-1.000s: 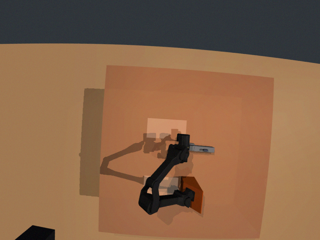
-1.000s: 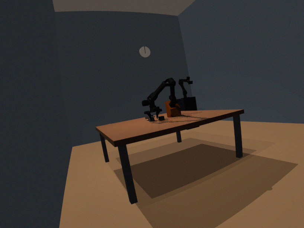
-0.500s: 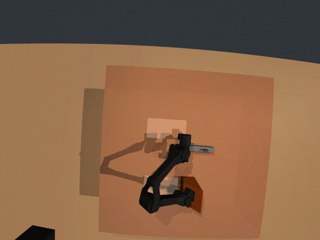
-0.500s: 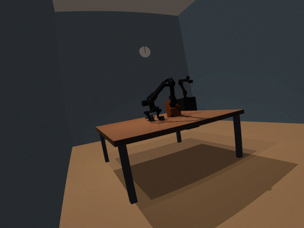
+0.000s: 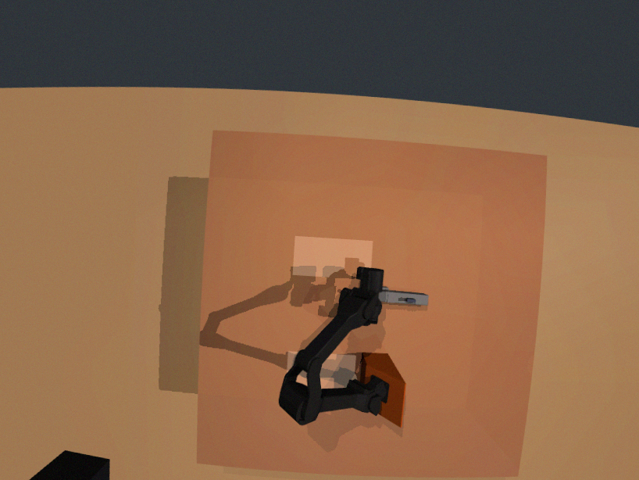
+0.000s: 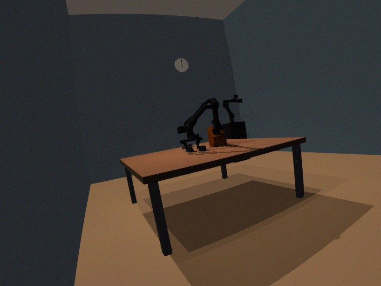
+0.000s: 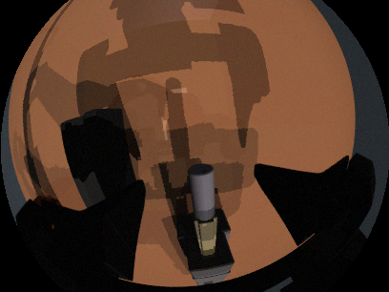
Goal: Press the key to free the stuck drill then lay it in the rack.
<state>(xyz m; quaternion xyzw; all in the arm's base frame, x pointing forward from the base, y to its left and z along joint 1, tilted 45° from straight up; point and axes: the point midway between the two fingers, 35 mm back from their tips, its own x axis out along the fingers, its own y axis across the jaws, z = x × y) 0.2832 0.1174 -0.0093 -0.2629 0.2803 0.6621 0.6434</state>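
Now: the drill 4 cm to the right of my gripper tip and 3 cm above it. Round my gripper tip: dark block: 8 cm behind, 3 cm to the left.
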